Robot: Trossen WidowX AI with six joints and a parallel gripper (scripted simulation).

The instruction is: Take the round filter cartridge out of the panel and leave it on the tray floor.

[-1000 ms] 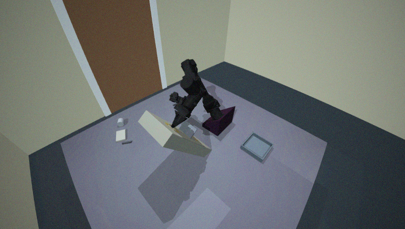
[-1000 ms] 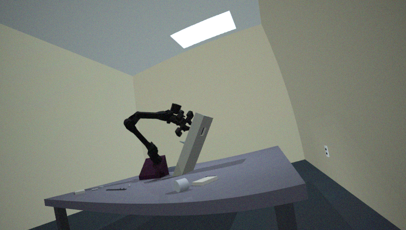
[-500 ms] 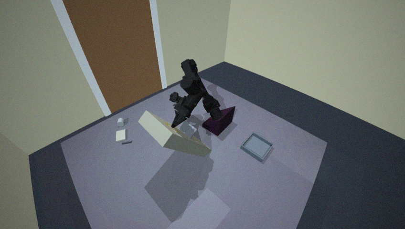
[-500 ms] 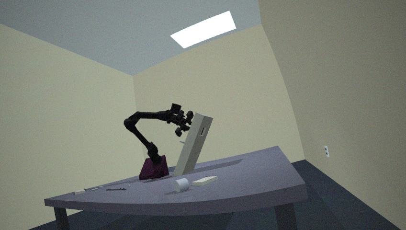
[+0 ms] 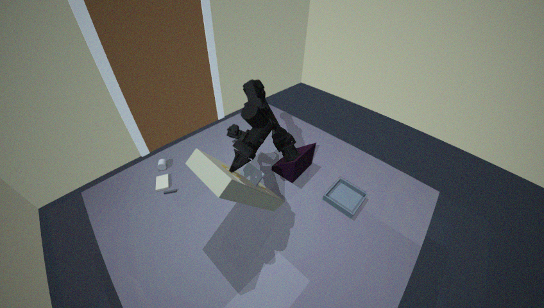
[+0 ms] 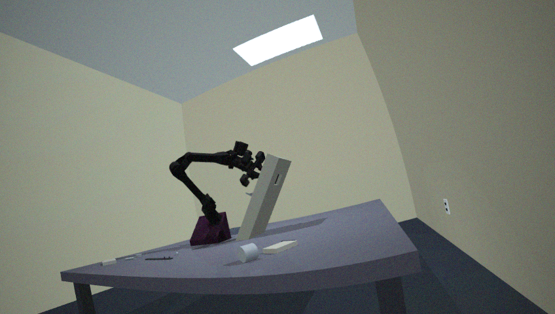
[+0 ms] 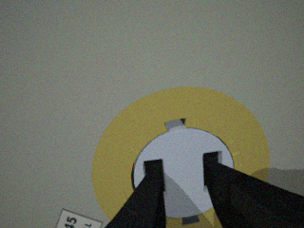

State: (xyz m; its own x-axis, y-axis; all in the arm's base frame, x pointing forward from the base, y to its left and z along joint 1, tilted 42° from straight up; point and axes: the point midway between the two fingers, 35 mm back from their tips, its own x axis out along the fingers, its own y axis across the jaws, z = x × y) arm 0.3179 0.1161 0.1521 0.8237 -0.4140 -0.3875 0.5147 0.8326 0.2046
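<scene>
Now: the round filter cartridge 1 cm ahead of my gripper tip and 1 cm below it. Also, from my gripper tip: grey shelf (9 cm behind, 10 cm below); dark rod (14 cm ahead, 33 cm to the right, 27 cm below); tray (39 cm behind, 30 cm to the left, 27 cm below).
</scene>
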